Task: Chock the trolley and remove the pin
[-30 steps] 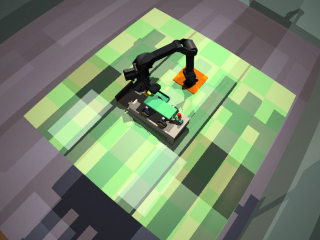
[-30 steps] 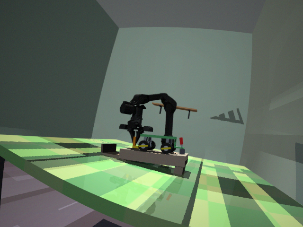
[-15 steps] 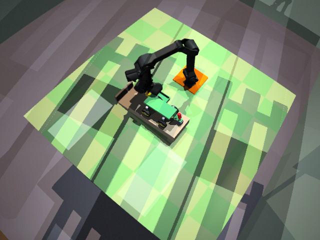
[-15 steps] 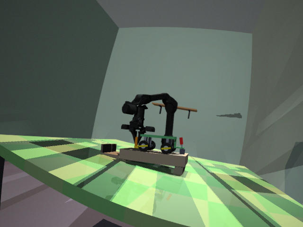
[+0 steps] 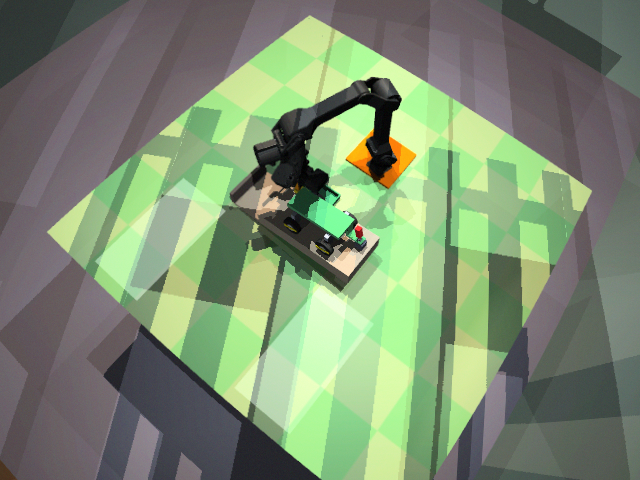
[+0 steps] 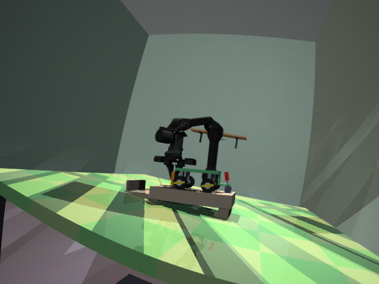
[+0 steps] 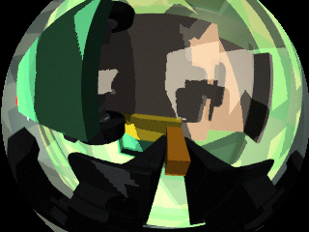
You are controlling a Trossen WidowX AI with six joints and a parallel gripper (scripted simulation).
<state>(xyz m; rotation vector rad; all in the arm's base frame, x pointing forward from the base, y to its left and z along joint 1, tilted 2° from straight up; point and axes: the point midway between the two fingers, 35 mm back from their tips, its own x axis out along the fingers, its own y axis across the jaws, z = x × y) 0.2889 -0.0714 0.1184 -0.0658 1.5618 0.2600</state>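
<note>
Now: gripper tip 2 cm to the right of the yellow chock and 1 cm above it. The rest, counted from my gripper tip: green-decked trolley (3 cm ahead, 14 cm to the left, 3 cm above); then raised stop block (9 cm ahead, 13 cm to the right, 6 cm below); then ramp (3 cm ahead, 13 cm to the left, 4 cm below).
</note>
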